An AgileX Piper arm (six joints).
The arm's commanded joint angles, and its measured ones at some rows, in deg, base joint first. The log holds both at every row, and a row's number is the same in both.
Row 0, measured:
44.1 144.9 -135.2 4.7 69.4 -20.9
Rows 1 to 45, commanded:
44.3 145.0 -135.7 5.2 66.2 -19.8
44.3 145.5 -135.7 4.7 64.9 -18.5
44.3 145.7 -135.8 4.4 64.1 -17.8
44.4 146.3 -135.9 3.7 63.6 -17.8
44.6 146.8 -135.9 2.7 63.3 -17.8
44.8 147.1 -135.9 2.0 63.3 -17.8
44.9 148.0 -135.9 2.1 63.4 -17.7
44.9 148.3 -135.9 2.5 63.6 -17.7
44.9 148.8 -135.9 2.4 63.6 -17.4
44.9 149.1 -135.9 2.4 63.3 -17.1
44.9 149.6 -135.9 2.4 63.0 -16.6
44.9 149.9 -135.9 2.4 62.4 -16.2
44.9 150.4 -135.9 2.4 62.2 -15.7
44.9 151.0 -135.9 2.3 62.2 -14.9
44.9 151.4 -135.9 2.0 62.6 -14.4
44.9 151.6 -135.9 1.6 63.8 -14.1
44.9 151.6 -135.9 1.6 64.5 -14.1
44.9 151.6 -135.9 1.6 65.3 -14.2
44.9 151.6 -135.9 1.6 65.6 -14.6
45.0 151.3 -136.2 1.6 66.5 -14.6
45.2 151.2 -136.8 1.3 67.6 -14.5
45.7 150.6 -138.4 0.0 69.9 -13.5
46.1 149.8 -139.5 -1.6 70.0 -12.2
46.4 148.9 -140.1 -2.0 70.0 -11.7
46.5 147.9 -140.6 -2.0 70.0 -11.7
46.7 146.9 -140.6 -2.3 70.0 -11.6
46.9 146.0 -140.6 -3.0 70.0 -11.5
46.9 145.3 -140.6 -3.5 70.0 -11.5
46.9 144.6 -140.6 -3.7 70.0 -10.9
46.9 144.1 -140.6 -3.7 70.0 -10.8
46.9 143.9 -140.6 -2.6 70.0 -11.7
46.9 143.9 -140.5 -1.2 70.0 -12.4
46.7 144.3 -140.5 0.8 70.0 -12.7
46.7 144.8 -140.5 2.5 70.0 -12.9
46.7 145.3 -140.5 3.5 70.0 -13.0
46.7 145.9 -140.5 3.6 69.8 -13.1
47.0 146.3 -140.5 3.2 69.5 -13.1
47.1 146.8 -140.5 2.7 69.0 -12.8
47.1 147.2 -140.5 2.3 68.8 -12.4
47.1 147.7 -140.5 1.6 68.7 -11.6
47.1 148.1 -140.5 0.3 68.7 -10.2
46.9 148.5 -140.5 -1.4 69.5 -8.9
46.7 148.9 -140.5 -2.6 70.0 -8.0
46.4 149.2 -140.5 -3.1 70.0 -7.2
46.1 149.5 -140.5 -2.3 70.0 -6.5
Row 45, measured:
47.2 148.6 -140.2 -0.4 69.4 -9.7
